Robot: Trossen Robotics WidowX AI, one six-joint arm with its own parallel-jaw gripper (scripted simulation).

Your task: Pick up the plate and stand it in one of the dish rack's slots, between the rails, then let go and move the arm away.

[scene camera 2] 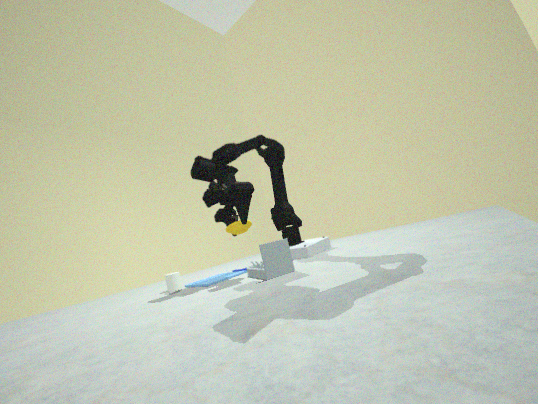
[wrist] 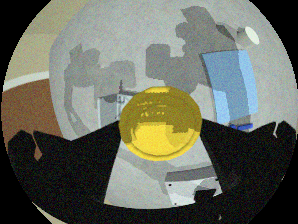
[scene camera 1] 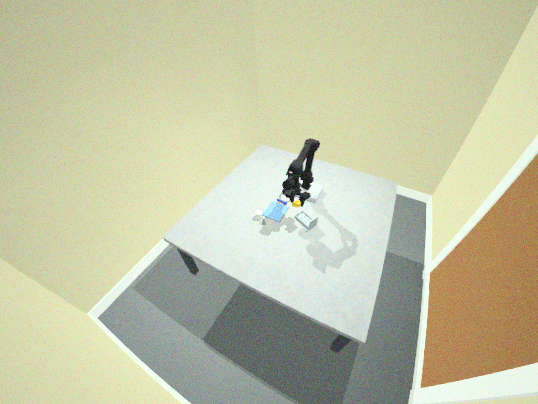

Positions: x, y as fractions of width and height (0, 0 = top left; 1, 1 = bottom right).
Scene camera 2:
my gripper: 0.45, 0.57
grey dish rack: 0.51, 0.63
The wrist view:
my gripper: 0.54, 0.56
yellow plate: 0.54, 0.55, held by my gripper
grey dish rack: 0.37, 0.48
